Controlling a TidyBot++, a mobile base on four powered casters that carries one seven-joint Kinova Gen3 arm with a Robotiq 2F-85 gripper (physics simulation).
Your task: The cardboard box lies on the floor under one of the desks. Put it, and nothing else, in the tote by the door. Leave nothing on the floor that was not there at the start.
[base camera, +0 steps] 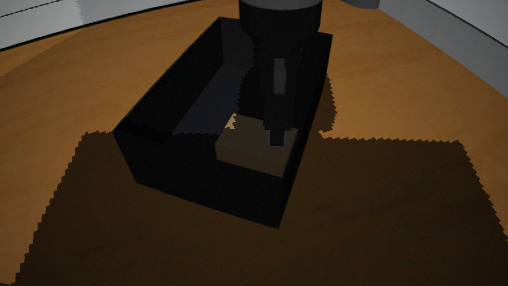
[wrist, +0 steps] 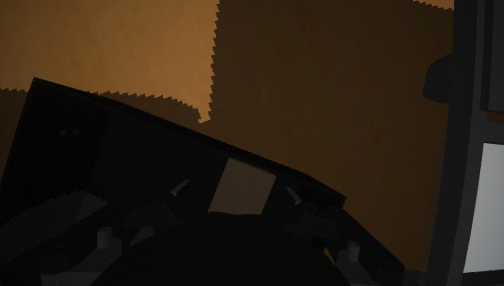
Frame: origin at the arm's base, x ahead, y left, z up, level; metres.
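Seen in the pictures: gripper, fingertip midpoint: [base camera: 276, 115] [wrist: 237, 193].
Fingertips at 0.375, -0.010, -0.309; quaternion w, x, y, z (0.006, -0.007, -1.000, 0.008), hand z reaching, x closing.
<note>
Pixels of each thing's middle, then the offset from my fingertips to it, as dx, dy, dz.
- cardboard box, body centre: [base camera: 257, 149] [wrist: 239, 195] -0.002, +0.023, -0.059
- black tote, body centre: [wrist: 176, 216] [base camera: 242, 100] +0.070, +0.046, -0.037
The cardboard box [base camera: 247, 139] [wrist: 242, 189] is inside the black tote [base camera: 200, 172] [wrist: 60, 117], at its near right end in the base view. The box's underside and its contact with the tote's bottom are hidden. My gripper [base camera: 277, 138] [wrist: 237, 193] is open, with its fingertips low inside the tote. In the wrist view the fingers stand apart on either side of the box, with gaps between them and it. In the base view one finger overlaps the box's right part. The palm hides part of the box in the wrist view.
The robot's dark base frame [wrist: 462, 120] stands at the right of the wrist view, with a rounded dark part [wrist: 438, 80] beside it. In the base view, a pale wall [base camera: 40, 21] runs behind at the left and a grey wall [base camera: 445, 45] at the right.
</note>
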